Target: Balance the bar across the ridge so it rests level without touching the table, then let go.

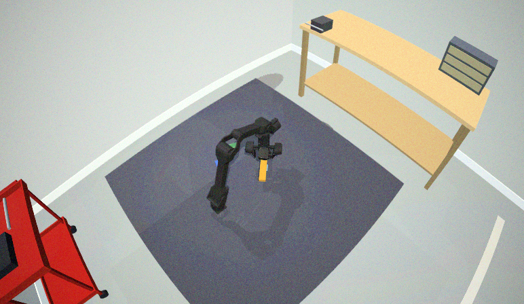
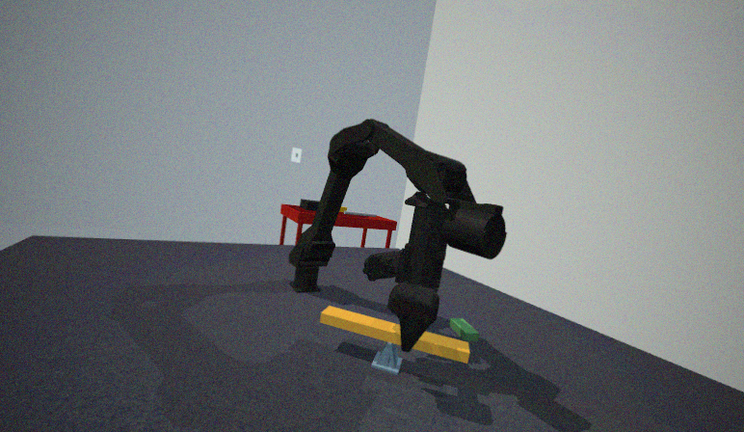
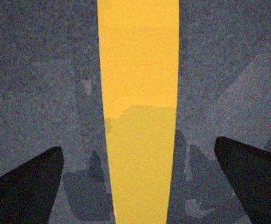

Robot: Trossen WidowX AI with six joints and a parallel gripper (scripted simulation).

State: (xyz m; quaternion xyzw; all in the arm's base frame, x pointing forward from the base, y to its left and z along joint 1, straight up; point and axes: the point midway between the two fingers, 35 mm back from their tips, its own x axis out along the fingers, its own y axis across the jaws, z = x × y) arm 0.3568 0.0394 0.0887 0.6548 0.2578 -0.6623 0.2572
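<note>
Right now my gripper tip is 2 cm to the left of the yellow bar and 2 cm past it. From my gripper tip the other things lie so: blue block (19 cm behind, 16 cm to the left, 5 cm below); green block (21 cm to the left, 5 cm below, 5 cm behind).
</note>
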